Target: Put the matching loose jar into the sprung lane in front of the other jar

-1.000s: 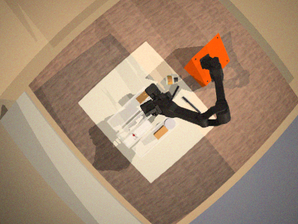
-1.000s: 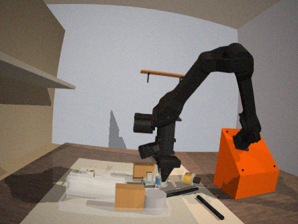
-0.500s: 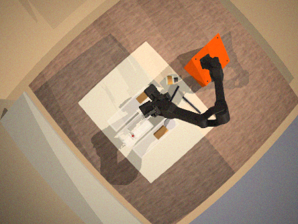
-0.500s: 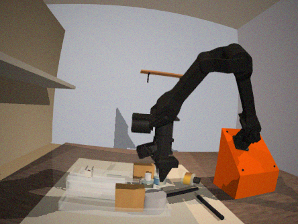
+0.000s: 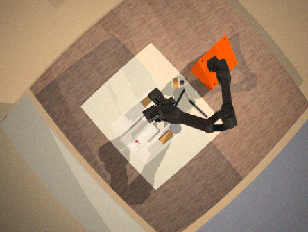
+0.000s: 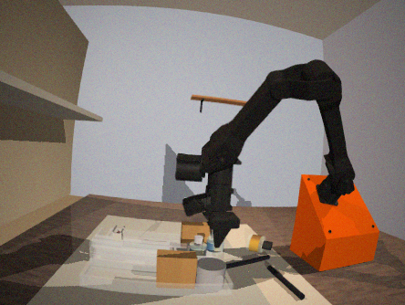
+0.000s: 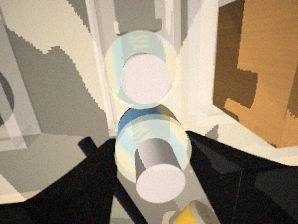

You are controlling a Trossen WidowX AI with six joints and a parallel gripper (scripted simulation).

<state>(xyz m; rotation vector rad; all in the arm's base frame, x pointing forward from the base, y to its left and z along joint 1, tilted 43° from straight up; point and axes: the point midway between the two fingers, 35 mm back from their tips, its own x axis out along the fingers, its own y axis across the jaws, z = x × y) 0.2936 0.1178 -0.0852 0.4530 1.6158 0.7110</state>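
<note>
The grey cylinder is 13 cm to the left of my gripper tip, 2 cm below it and 2 cm ahead of it. Also, from my gripper tip: white sprung lane: 17 cm ahead, 5 cm to the left, 3 cm below.
</note>
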